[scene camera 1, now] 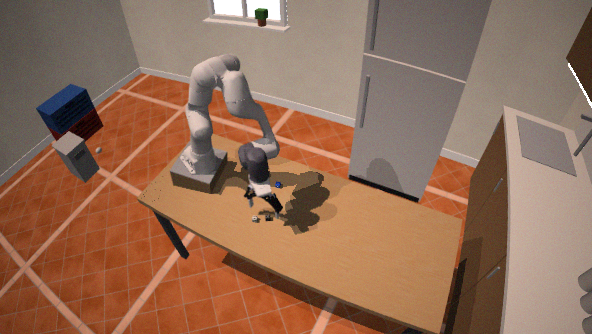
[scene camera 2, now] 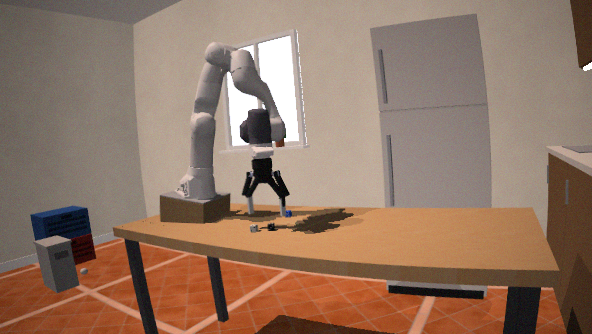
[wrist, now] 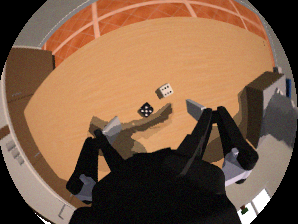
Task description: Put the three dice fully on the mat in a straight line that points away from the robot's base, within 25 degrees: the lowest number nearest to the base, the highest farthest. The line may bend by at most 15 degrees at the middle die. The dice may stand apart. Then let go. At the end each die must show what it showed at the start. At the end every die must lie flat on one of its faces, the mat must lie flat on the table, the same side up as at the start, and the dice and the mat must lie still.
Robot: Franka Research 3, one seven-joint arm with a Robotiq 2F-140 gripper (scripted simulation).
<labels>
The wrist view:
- my gripper: 152,114
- wood-coloured mat: 129,142
</labels>
